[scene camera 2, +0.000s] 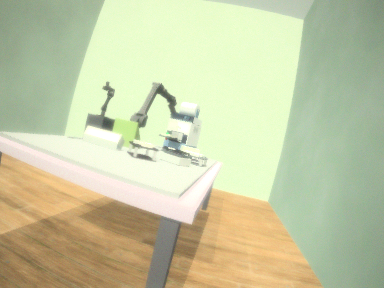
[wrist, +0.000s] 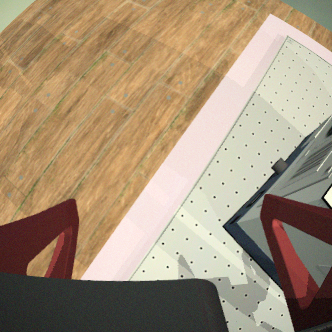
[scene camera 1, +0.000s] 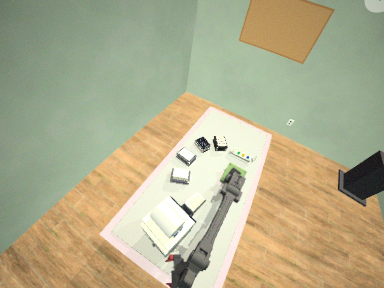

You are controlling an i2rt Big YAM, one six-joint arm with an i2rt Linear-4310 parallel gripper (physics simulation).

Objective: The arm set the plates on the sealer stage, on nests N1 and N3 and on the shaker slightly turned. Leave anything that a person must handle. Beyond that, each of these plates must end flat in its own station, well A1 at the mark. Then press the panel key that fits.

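The white sealer (scene camera 1: pixel 167 225) (scene camera 2: pixel 187 131) stands on the table; its housing also shows at the right in the wrist view (wrist: pixel 305 200). A pale plate (scene camera 1: pixel 195 202) is on its stage. Two white-topped plates on dark-edged stations, one (scene camera 1: pixel 186 155) and another (scene camera 1: pixel 180 174), stand along the left side. A dark-topped station (scene camera 1: pixel 202 144) and a black-and-white unit (scene camera 1: pixel 220 143) are beyond. Labels, A1 marks and small turns are too small to tell. The key panel (scene camera 1: pixel 242 155) has green, yellow and blue keys. My gripper (scene camera 1: pixel 169 271) (wrist: pixel 172 208) is open and empty, beside the sealer at the table's near end.
The arm (scene camera 1: pixel 217 220) (scene camera 2: pixel 150 102) reaches along the table from a green block (scene camera 1: pixel 229 169) (scene camera 2: pixel 126 131). The table's pink edge (wrist: pixel 172 180) runs beneath the open fingers. A black box (scene camera 1: pixel 365 177) stands on the right. A second dark jointed arm (scene camera 2: pixel 105 102) shows at the back left.
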